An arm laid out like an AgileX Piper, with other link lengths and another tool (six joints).
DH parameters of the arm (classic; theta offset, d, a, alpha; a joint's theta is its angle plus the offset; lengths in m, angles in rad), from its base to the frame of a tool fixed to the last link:
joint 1: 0 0.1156 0 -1.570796
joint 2: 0.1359 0 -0.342 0
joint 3: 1.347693 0 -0.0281 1.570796
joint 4: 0 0.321 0 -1.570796
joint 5: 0 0 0 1.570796
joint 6: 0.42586 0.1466 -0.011 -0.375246
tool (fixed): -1.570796 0.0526 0 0
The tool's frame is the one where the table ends.
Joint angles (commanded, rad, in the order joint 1, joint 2, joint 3, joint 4, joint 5, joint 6), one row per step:
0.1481, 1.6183, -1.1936, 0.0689, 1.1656, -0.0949
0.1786, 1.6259, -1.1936, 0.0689, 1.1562, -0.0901
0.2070, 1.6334, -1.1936, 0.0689, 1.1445, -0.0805
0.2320, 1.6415, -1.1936, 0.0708, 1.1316, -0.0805
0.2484, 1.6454, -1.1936, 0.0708, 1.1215, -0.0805
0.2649, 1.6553, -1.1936, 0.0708, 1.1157, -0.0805
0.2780, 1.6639, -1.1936, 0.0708, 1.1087, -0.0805
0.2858, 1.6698, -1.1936, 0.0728, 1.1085, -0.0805
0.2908, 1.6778, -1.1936, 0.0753, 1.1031, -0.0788
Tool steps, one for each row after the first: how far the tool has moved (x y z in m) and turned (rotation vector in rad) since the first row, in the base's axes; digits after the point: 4 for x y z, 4 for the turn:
-0.0005, 0.0123, -0.0028, 0.0004, -0.0014, 0.0251
-0.0006, 0.0239, -0.0055, 0.0014, -0.0049, 0.0432
-0.0006, 0.0347, -0.0084, 0.0039, -0.0092, 0.0667
-0.0005, 0.0416, -0.0097, 0.0049, -0.0153, 0.0824
-0.0011, 0.0485, -0.0136, 0.0040, -0.0113, 0.0985
-0.0012, 0.0541, -0.0170, 0.0036, -0.0097, 0.1112
-0.0020, 0.0576, -0.0194, 0.0041, -0.0037, 0.1182
-0.0015, 0.0603, -0.0225, 0.0057, -0.0006, 0.1202

